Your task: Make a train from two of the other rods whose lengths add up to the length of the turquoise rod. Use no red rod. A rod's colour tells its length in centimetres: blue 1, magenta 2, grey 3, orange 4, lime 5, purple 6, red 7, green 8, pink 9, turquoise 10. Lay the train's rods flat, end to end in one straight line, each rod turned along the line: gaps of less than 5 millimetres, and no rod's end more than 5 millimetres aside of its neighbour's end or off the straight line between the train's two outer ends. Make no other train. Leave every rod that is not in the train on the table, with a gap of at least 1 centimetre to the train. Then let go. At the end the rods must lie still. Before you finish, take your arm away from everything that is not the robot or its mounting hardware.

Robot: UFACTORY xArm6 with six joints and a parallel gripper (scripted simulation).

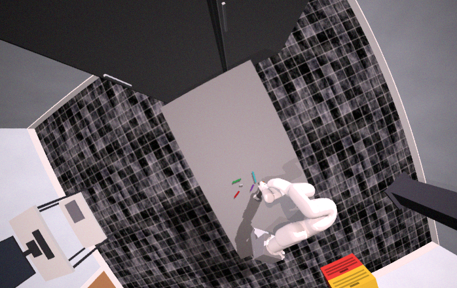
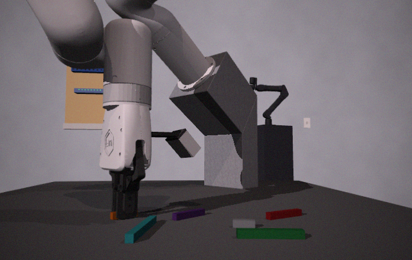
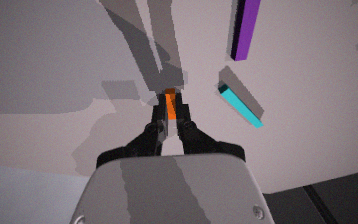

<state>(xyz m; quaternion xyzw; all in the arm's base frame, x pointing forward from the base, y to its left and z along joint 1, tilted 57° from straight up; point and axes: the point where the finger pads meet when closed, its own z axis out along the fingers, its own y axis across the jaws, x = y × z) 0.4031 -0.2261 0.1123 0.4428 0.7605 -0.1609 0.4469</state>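
Now: the orange rod 2 cm below my hand. Round my hand: turquoise rod (9 cm ahead, 1 cm to the left, 2 cm below); then grey rod (12 cm ahead, 14 cm to the left, 2 cm below); then purple rod (4 cm ahead, 9 cm to the left, 2 cm below).
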